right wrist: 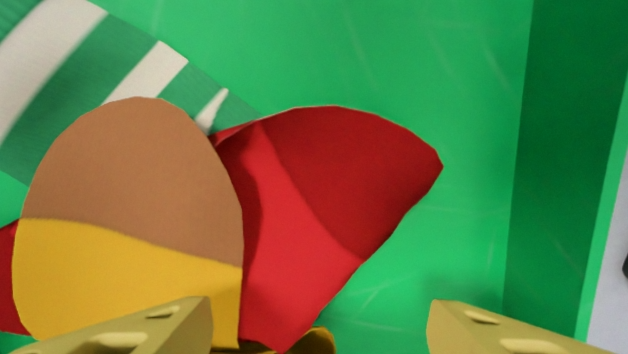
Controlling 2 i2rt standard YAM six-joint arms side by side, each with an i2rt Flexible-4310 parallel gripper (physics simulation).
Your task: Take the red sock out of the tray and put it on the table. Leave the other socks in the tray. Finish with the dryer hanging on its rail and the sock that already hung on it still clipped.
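The red sock (295,210) lies in the green tray (470,200), with a darker red end to the right. A yellow sock with a brown end (135,185) lies over part of the red sock, and more red shows at the left edge. A green-and-white striped sock (85,75) lies at the upper left, partly under the others. My right gripper (320,313) is open above the tray, its fingertips apart at the bottom of the view, with red and yellow cloth showing below and between them. The dryer, its clipped sock and my left gripper do not show.
The tray's side wall (562,165) runs down the right side of the view. Beyond it, a strip of pale grey surface (612,300) shows, with part of a small black thing (625,267) at the right edge.
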